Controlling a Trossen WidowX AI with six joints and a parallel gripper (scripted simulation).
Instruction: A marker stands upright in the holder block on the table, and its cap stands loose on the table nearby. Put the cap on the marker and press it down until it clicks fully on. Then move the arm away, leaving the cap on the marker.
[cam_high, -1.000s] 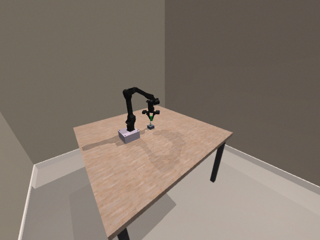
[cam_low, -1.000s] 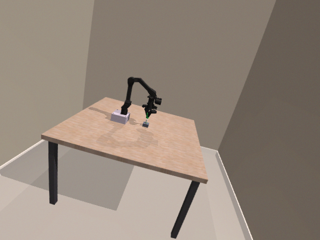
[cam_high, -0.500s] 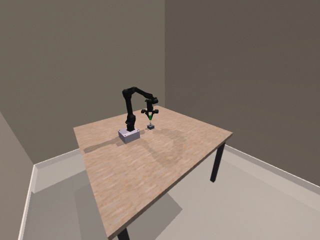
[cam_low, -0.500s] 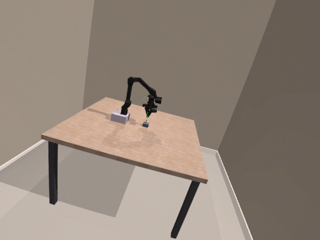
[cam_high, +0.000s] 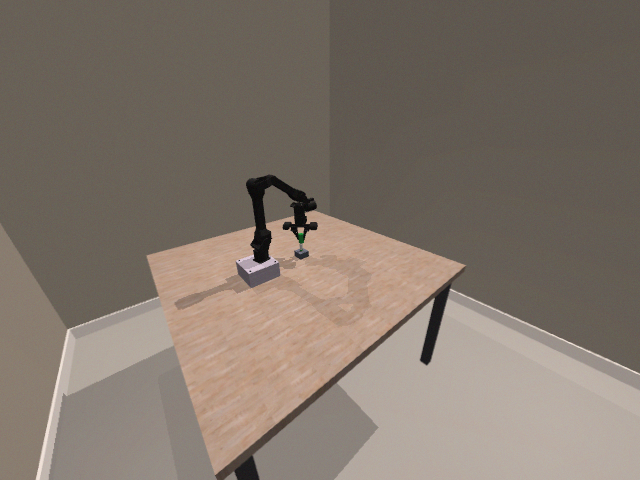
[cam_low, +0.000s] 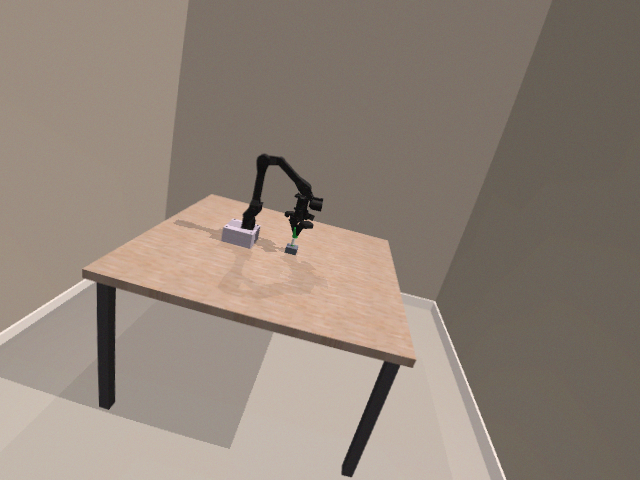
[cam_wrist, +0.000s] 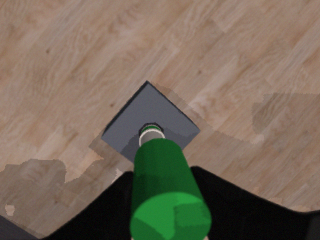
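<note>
Now: gripper tip 9 cm above the holder block. Also, from my gripper tip: marker cap: 1 cm above.
</note>
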